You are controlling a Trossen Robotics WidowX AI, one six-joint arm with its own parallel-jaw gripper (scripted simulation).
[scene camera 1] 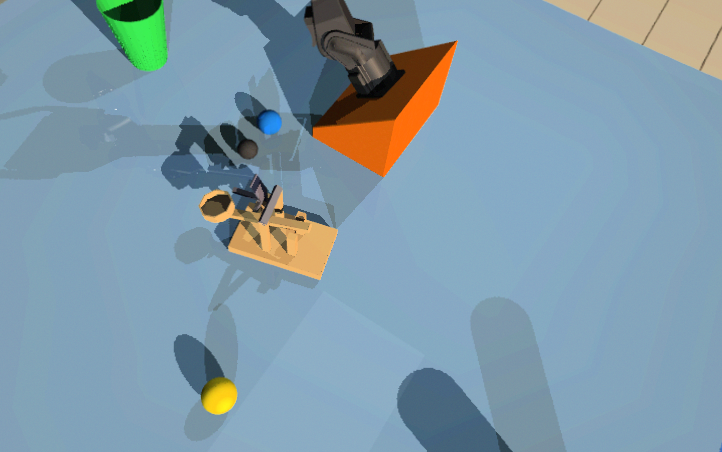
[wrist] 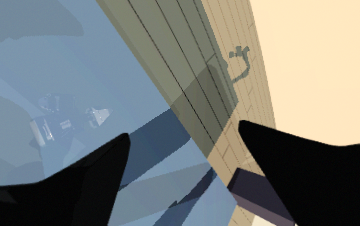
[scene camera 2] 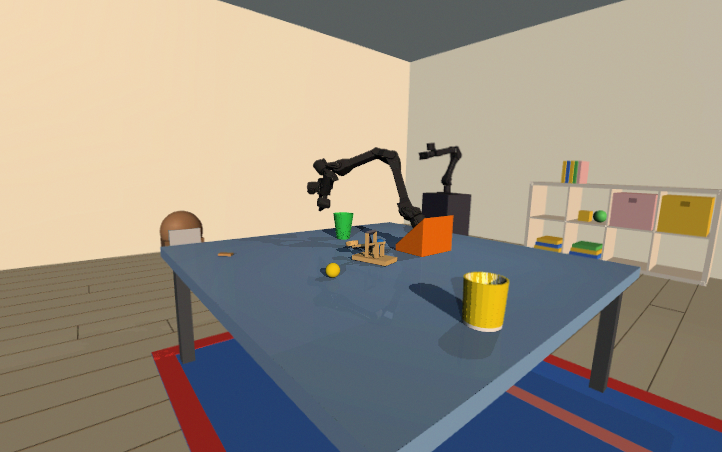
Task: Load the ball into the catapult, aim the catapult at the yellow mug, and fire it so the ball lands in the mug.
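A wooden catapult can be seen in scene camera 1 and in scene camera 2, while in the wrist view it is out of frame. On the wooden catapult, (scene camera 1: 265, 233) and (scene camera 2: 366, 240) are the same spot. A yellow mug is visible in scene camera 2 (484, 294); in scene camera 1 the mug is out of frame, and in the wrist view the mug is out of frame.
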